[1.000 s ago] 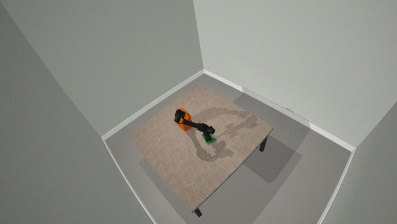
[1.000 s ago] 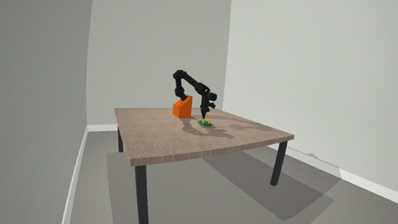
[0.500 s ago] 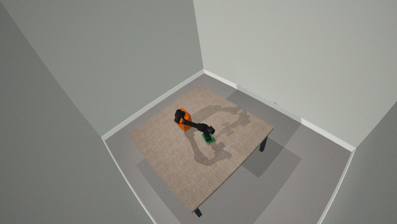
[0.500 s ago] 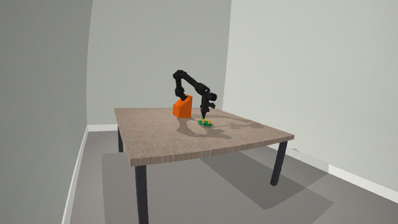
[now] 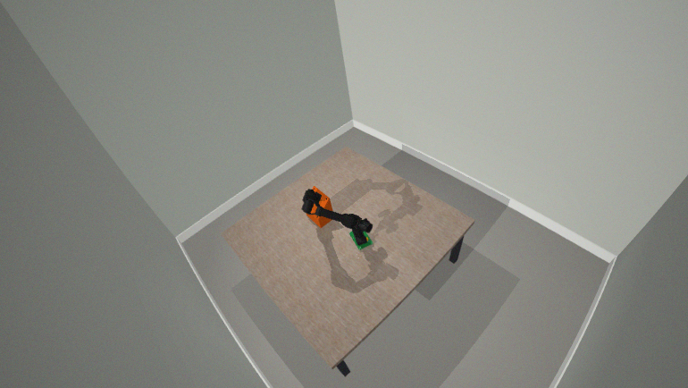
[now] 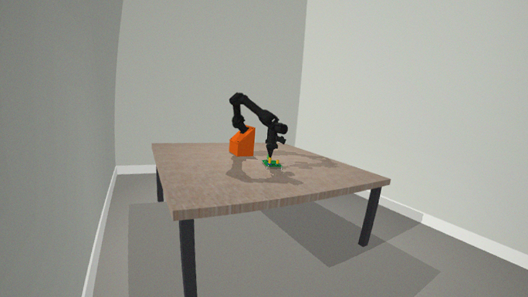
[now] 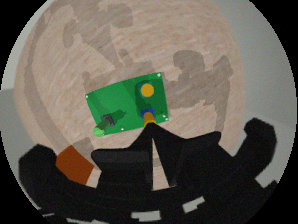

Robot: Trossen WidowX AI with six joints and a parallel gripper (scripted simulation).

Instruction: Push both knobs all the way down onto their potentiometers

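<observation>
Right now my gripper tip is 20 mm above the knob.
</observation>
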